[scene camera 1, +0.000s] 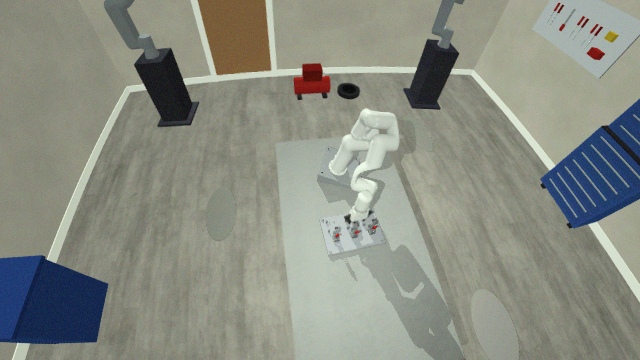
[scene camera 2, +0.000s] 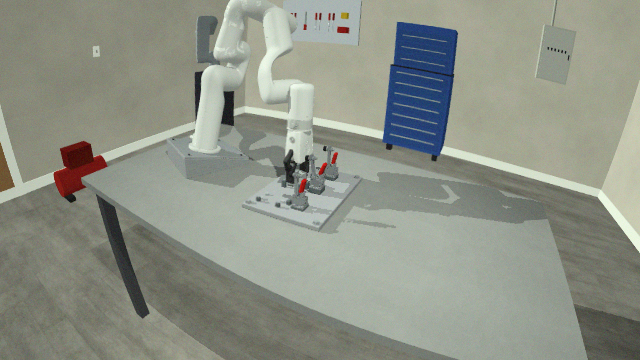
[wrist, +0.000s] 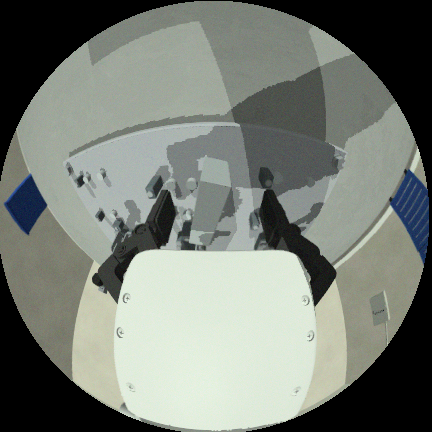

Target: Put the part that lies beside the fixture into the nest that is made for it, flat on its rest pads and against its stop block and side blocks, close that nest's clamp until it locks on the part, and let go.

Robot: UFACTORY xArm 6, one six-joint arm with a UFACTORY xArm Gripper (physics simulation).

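Frame: origin at the arm's base, x ahead, y left, z up, level; metres.
Where they show: gripper, fingertip midpoint: (scene camera 1: 355, 220) (wrist: 216, 200); arm's base, origin of the base link: (scene camera 1: 337, 167) (scene camera 2: 204, 148).
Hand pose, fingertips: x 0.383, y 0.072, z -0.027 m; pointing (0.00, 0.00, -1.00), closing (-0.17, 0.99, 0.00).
Things, the pixels of their top centre, and the offset from my fingertips. "pt": a spot on its surface instead. Level surfaces: height alone.
- fixture plate, middle of its top: (wrist: 189, 225) (scene camera 2: 307, 188) (scene camera 1: 352, 230) dx +0.056, dy -0.026, dz -0.013 m
- left clamp, surface spot: (scene camera 1: 336, 234) pt dx +0.110, dy -0.136, dz +0.071 m
- middle clamp, surface spot: (scene camera 1: 355, 231) pt dx +0.082, dy -0.018, dz +0.032 m
- right clamp, surface spot: (scene camera 1: 374, 227) pt dx +0.082, dy +0.084, dz +0.074 m
- long grey part, middle of its top: (wrist: 205, 220) dx -0.001, dy -0.009, dz +0.027 m
- table, its level: dz -0.028 m
The fixture plate (scene camera 1: 350, 247) (scene camera 2: 330, 202) (wrist: 130, 155) lies on the table and carries three clamps with red handles: a left clamp (scene camera 1: 336, 234), a middle clamp (scene camera 1: 355, 231) and a right clamp (scene camera 1: 374, 227). In scene view 2 their handles stand steeply up. My gripper (scene camera 1: 359, 218) (scene camera 2: 298, 172) (wrist: 216, 200) points down, low over the plate's robot side, open. In the wrist view a long grey part (wrist: 211, 202) stands between the spread fingers, with a gap on both sides. Small dark blocks and round pads show around it. I cannot tell whether it rests on pads.
The table (scene camera 1: 320, 310) (scene camera 2: 425, 280) extends beyond the plate. The robot's grey base block (scene camera 1: 326, 170) (scene camera 2: 200, 167) stands behind the fixture. The upright clamps are close beside the gripper. A blue cabinet (scene camera 2: 420, 100), a red compressor (scene camera 2: 80, 170) and grey walls stand away from the table.
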